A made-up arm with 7 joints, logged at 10 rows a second.
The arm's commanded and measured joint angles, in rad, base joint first. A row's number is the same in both.
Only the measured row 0 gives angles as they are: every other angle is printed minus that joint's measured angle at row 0.
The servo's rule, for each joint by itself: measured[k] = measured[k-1] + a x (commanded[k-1-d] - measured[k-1]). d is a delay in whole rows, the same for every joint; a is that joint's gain. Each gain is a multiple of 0.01, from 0.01 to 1. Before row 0 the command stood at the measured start. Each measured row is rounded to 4 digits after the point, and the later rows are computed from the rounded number. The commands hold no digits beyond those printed.
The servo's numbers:
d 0
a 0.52 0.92 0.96 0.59 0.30 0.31 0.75
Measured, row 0:
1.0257, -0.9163, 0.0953, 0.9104, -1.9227, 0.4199, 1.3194
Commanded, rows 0 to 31:
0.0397, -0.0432, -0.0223, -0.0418, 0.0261, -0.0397, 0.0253
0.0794, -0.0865, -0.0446, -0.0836, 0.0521, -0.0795, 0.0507
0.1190, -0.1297, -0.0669, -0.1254, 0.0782, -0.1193, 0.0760
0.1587, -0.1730, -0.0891, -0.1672, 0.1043, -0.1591, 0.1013
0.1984, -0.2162, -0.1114, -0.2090, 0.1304, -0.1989, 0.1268
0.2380, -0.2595, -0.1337, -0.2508, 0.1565, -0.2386, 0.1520
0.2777, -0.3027, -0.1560, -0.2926, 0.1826, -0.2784, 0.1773
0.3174, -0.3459, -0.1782, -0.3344, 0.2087, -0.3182, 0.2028
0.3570, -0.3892, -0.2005, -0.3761, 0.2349, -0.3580, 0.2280
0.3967, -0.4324, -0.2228, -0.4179, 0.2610, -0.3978, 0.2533
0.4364, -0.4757, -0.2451, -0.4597, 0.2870, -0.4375, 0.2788
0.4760, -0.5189, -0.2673, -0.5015, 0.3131, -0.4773, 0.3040
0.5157, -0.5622, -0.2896, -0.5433, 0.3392, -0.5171, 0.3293
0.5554, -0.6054, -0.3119, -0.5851, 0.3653, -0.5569, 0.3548
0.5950, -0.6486, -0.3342, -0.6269, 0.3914, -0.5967, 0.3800
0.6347, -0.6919, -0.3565, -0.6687, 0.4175, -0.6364, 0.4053
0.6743, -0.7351, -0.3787, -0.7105, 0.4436, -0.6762, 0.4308
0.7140, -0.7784, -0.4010, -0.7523, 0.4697, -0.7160, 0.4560
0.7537, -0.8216, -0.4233, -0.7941, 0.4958, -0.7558, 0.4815
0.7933, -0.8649, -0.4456, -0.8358, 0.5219, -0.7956, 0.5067
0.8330, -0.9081, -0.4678, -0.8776, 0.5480, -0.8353, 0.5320
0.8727, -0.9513, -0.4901, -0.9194, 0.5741, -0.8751, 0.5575
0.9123, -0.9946, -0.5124, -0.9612, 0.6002, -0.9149, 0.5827
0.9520, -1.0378, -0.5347, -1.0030, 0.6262, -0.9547, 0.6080
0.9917, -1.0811, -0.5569, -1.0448, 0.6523, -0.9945, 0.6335
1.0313, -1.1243, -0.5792, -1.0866, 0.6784, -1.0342, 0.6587
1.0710, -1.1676, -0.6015, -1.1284, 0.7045, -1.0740, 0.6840
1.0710, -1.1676, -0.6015, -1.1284, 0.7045, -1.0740, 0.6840
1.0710, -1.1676, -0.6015, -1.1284, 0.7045, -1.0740, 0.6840
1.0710, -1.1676, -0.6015, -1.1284, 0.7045, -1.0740, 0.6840
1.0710, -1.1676, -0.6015, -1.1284, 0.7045, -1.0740, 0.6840
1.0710, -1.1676, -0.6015, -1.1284, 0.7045, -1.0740, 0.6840
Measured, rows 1 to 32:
0.0206, -0.0397, -0.0214, -0.0247, 0.0078, -0.0123, 0.0190
0.0512, -0.0828, -0.0437, -0.0595, 0.0211, -0.0331, 0.0428
0.0865, -0.1259, -0.0660, -0.0984, 0.0382, -0.0598, 0.0677
0.1240, -0.1692, -0.0882, -0.1390, 0.0580, -0.0906, 0.0929
0.1627, -0.2124, -0.1105, -0.1803, 0.0797, -0.1242, 0.1183
0.2019, -0.2557, -0.1328, -0.2219, 0.1027, -0.1597, 0.1436
0.2413, -0.2989, -0.1551, -0.2636, 0.1267, -0.1965, 0.1689
0.2809, -0.3421, -0.1773, -0.3054, 0.1513, -0.2342, 0.1943
0.3205, -0.3854, -0.1996, -0.3471, 0.1764, -0.2726, 0.2196
0.3601, -0.4286, -0.2219, -0.3889, 0.2018, -0.3114, 0.2449
0.3998, -0.4719, -0.2442, -0.4307, 0.2274, -0.3505, 0.2703
0.4394, -0.5151, -0.2664, -0.4725, 0.2531, -0.3898, 0.2956
0.4791, -0.5584, -0.2887, -0.5143, 0.2789, -0.4293, 0.3209
0.5188, -0.6016, -0.3110, -0.5561, 0.3048, -0.4689, 0.3463
0.5584, -0.6448, -0.3333, -0.5979, 0.3308, -0.5085, 0.3716
0.5981, -0.6881, -0.3556, -0.6397, 0.3568, -0.5481, 0.3969
0.6377, -0.7313, -0.3778, -0.6815, 0.3828, -0.5878, 0.4223
0.6774, -0.7746, -0.4001, -0.7233, 0.4089, -0.6275, 0.4476
0.7171, -0.8178, -0.4224, -0.7651, 0.4350, -0.6673, 0.4730
0.7567, -0.8611, -0.4447, -0.8068, 0.4611, -0.7071, 0.4983
0.7964, -0.9043, -0.4669, -0.8486, 0.4872, -0.7468, 0.5236
0.8361, -0.9475, -0.4892, -0.8904, 0.5133, -0.7866, 0.5490
0.8757, -0.9908, -0.5115, -0.9322, 0.5394, -0.8264, 0.5743
0.9154, -1.0340, -0.5338, -0.9740, 0.5654, -0.8662, 0.5996
0.9551, -1.0773, -0.5560, -1.0158, 0.5915, -0.9060, 0.6250
0.9947, -1.1205, -0.5783, -1.0576, 0.6176, -0.9457, 0.6503
1.0344, -1.1638, -0.6006, -1.0994, 0.6437, -0.9855, 0.6756
1.0534, -1.1673, -0.6015, -1.1165, 0.6619, -1.0129, 0.6819
1.0626, -1.1676, -0.6015, -1.1235, 0.6747, -1.0318, 0.6835
1.0670, -1.1676, -0.6015, -1.1264, 0.6836, -1.0449, 0.6839
1.0691, -1.1676, -0.6015, -1.1276, 0.6899, -1.0539, 0.6840
1.0701, -1.1676, -0.6015, -1.1281, 0.6943, -1.0601, 0.6840

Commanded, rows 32 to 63:
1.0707, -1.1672, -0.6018, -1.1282, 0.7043, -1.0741, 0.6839
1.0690, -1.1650, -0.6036, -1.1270, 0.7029, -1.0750, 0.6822
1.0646, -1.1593, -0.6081, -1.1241, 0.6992, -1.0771, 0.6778
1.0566, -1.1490, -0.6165, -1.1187, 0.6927, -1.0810, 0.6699
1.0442, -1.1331, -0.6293, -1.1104, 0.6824, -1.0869, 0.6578
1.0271, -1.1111, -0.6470, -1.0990, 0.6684, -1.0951, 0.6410
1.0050, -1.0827, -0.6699, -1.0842, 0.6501, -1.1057, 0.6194
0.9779, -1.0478, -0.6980, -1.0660, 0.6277, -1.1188, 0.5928
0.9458, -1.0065, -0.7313, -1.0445, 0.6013, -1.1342, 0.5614
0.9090, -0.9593, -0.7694, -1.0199, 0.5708, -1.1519, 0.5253
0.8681, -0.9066, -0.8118, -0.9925, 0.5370, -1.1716, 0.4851
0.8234, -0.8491, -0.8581, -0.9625, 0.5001, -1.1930, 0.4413
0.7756, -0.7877, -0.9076, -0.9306, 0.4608, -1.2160, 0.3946
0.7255, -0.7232, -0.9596, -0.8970, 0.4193, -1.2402, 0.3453
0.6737, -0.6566, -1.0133, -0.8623, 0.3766, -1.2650, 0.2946
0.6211, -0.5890, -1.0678, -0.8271, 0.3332, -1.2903, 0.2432
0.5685, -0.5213, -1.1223, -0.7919, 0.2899, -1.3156, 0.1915
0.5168, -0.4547, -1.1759, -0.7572, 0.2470, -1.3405, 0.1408
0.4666, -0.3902, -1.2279, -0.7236, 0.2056, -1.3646, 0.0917
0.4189, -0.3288, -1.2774, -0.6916, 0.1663, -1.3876, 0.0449
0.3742, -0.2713, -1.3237, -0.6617, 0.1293, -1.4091, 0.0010
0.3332, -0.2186, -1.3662, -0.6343, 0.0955, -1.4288, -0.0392
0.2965, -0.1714, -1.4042, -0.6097, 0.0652, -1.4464, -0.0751
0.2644, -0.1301, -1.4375, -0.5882, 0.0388, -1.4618, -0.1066
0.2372, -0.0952, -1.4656, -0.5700, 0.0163, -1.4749, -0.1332
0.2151, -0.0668, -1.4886, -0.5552, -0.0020, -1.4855, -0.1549
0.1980, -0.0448, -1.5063, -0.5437, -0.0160, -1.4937, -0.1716
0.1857, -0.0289, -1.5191, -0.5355, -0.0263, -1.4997, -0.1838
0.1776, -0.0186, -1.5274, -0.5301, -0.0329, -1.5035, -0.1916
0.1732, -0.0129, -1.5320, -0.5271, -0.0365, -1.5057, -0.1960
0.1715, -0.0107, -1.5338, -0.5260, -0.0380, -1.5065, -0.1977
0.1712, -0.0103, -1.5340, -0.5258, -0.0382, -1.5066, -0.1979
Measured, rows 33 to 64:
1.0704, -1.1672, -0.6018, -1.1282, 0.6973, -1.0644, 0.6839
1.0697, -1.1652, -0.6035, -1.1275, 0.6990, -1.0677, 0.6826
1.0670, -1.1598, -0.6079, -1.1255, 0.6991, -1.0706, 0.6790
1.0616, -1.1499, -0.6162, -1.1215, 0.6972, -1.0738, 0.6722
1.0526, -1.1344, -0.6288, -1.1150, 0.6928, -1.0779, 0.6614
1.0393, -1.1130, -0.6463, -1.1056, 0.6855, -1.0832, 0.6461
1.0215, -1.0851, -0.6690, -1.0930, 0.6749, -1.0902, 0.6261
0.9988, -1.0508, -0.6968, -1.0771, 0.6607, -1.0991, 0.6011
0.9712, -1.0100, -0.7299, -1.0579, 0.6429, -1.1100, 0.5713
0.9389, -0.9634, -0.7678, -1.0355, 0.6213, -1.1230, 0.5368
0.9021, -0.9111, -0.8100, -1.0101, 0.5960, -1.1381, 0.4980
0.8612, -0.8541, -0.8562, -0.9820, 0.5672, -1.1551, 0.4555
0.8167, -0.7930, -0.9055, -0.9517, 0.5353, -1.1740, 0.4098
0.7693, -0.7288, -0.9574, -0.9194, 0.5005, -1.1945, 0.3614
0.7196, -0.6624, -1.0111, -0.8857, 0.4633, -1.2164, 0.3113
0.6684, -0.5949, -1.0655, -0.8511, 0.4243, -1.2393, 0.2602
0.6165, -0.5272, -1.1200, -0.8162, 0.3840, -1.2630, 0.2087
0.5647, -0.4605, -1.1737, -0.7814, 0.3429, -1.2870, 0.1578
0.5137, -0.3958, -1.2257, -0.7473, 0.3017, -1.3111, 0.1082
0.4644, -0.3342, -1.2753, -0.7144, 0.2611, -1.3348, 0.0607
0.4175, -0.2763, -1.3218, -0.6833, 0.2216, -1.3578, 0.0159
0.3737, -0.2232, -1.3644, -0.6544, 0.1838, -1.3798, -0.0254
0.3336, -0.1755, -1.4026, -0.6280, 0.1482, -1.4004, -0.0627
0.2976, -0.1337, -1.4361, -0.6045, 0.1154, -1.4194, -0.0956
0.2662, -0.0983, -1.4644, -0.5841, 0.0857, -1.4366, -0.1238
0.2396, -0.0693, -1.4876, -0.5670, 0.0594, -1.4518, -0.1471
0.2180, -0.0468, -1.5056, -0.5533, 0.0368, -1.4648, -0.1655
0.2012, -0.0303, -1.5186, -0.5428, 0.0179, -1.4756, -0.1792
0.1889, -0.0195, -1.5270, -0.5353, 0.0027, -1.4842, -0.1885
0.1807, -0.0134, -1.5318, -0.5305, -0.0091, -1.4909, -0.1941
0.1759, -0.0109, -1.5337, -0.5278, -0.0178, -1.4957, -0.1968
0.1735, -0.0103, -1.5340, -0.5266, -0.0239, -1.4991, -0.1976

